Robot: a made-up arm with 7 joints.
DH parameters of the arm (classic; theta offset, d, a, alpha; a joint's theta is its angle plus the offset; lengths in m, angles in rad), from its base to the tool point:
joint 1: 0 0.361 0 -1.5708
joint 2: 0 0 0 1.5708
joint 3: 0 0.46 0.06 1.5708
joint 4: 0 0 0.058 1.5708
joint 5: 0 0.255 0 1.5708
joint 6: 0 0 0.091 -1.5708
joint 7: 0 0.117 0 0
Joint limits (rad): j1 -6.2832..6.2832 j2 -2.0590..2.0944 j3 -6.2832..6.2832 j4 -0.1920..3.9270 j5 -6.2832..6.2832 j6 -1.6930..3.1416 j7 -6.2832..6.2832
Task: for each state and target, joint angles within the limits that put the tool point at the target. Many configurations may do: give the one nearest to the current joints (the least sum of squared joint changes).
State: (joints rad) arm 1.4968 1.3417 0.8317 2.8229 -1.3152 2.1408 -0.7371
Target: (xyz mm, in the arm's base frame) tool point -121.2 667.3 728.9
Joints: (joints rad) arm 1.7453 0.8382 0.8996 2.8728 -1.3327 1.9630 -0.7371
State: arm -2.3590 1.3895 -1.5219 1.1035 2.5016 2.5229 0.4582
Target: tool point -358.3 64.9 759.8
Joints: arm -2.3627 0.7436 -2.1418 0.7255 2.6370 2.7123 0.4582
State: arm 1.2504 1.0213 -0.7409 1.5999 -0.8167 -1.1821 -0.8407
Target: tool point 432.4 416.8 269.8
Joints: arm 1.0075 1.2039 -0.8217 1.2064 -0.9889 -1.2135 -0.8407
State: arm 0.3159 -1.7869 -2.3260 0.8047 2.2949 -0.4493 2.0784
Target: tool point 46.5 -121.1 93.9
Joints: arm 0.6556 -2.0590 -2.2947 0.5940 2.3451 -0.2150 2.0784
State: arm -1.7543 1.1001 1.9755 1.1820 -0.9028 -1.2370 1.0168
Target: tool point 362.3 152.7 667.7
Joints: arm -0.7058 0.8727 1.6016 0.6664 -0.8613 -0.7234 1.0168
